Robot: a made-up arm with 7 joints. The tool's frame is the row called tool.
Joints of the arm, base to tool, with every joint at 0 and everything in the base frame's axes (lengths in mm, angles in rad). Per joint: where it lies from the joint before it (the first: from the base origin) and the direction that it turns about. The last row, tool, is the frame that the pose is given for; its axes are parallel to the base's.
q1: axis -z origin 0 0 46.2
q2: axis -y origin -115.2 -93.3 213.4
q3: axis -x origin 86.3 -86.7 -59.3
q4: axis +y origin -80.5 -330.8 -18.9
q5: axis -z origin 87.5 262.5 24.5
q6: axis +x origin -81.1 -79 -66.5
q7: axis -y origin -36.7 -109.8 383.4
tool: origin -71.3 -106.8 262
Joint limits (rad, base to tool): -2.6..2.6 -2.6..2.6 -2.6..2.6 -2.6..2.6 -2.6..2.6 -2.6..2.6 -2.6..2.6
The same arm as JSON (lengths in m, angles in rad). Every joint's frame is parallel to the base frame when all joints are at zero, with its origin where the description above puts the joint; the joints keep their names.
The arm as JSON. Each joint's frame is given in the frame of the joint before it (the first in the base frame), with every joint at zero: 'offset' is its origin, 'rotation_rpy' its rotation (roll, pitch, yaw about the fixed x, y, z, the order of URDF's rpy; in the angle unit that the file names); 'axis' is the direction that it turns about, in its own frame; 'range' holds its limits. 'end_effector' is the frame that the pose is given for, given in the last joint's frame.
{"length_unit": "m", "angle_unit": "rad", "chain": [
  {"id": "q1", "offset": [0.0, 0.0, 0.0462], "rotation_rpy": [0.0, 0.0, 0.0], "axis": "-z", "range": [-2.6, 2.6]},
  {"id": "q2", "offset": [-0.1152, -0.0933, 0.2134], "rotation_rpy": [0.0, 0.0, 0.0], "axis": "-y", "range": [-2.6, 2.6]},
  {"id": "q3", "offset": [0.0863, -0.0867, -0.0593], "rotation_rpy": [0.0, 0.0, 0.0], "axis": "-x", "range": [-2.6, 2.6]},
  {"id": "q4", "offset": [-0.0805, -0.3308, -0.0189], "rotation_rpy": [0.0, 0.0, 0.0], "axis": "+y", "range": [-2.6, 2.6]},
  {"id": "q5", "offset": [0.0875, 0.2625, 0.0245], "rotation_rpy": [0.0, 0.0, 0.0], "axis": "-z", "range": [-2.6, 2.6]},
  {"id": "q6", "offset": [-0.0811, -0.079, -0.0665], "rotation_rpy": [0.0, 0.0, 0.0], "axis": "+x", "range": [-2.6, 2.6]},
  {"id": "q7", "offset": [-0.0367, -0.1098, 0.3834], "rotation_rpy": [0.0, 0.0, 0.0], "axis": "-y", "range": [-2.6, 2.6]}
], "end_effector": {"offset": [-0.0713, -0.1068, 0.262], "rotation_rpy": [0.0, 0.0, 0.0]}}

